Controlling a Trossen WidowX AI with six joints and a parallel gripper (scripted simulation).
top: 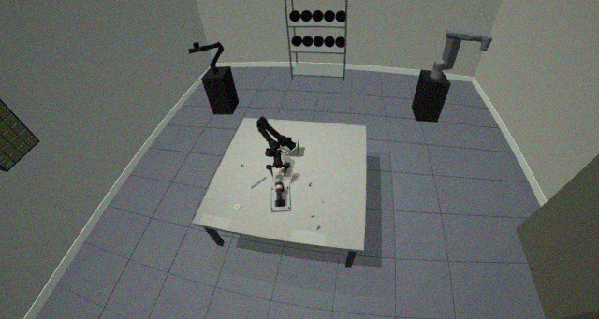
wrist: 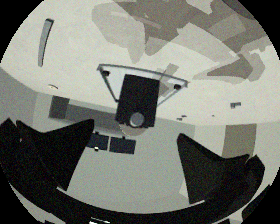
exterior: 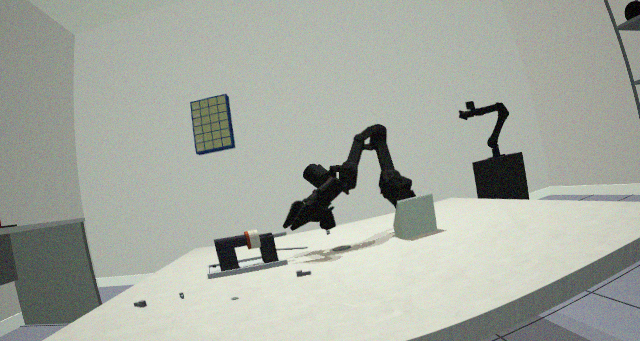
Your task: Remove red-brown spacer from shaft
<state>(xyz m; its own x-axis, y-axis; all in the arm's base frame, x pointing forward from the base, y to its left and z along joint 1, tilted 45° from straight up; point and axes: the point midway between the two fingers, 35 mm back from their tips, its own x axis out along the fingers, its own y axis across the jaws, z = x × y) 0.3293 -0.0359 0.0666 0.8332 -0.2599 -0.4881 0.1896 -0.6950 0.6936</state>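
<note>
Right now the thin grey shaft is 100 mm ahead of my gripper tip, 20 mm to the left of it and 10 mm below it. Round my gripper tip: red-brown spacer 120 mm ahead, 20 mm to the left, 10 mm below.
</note>
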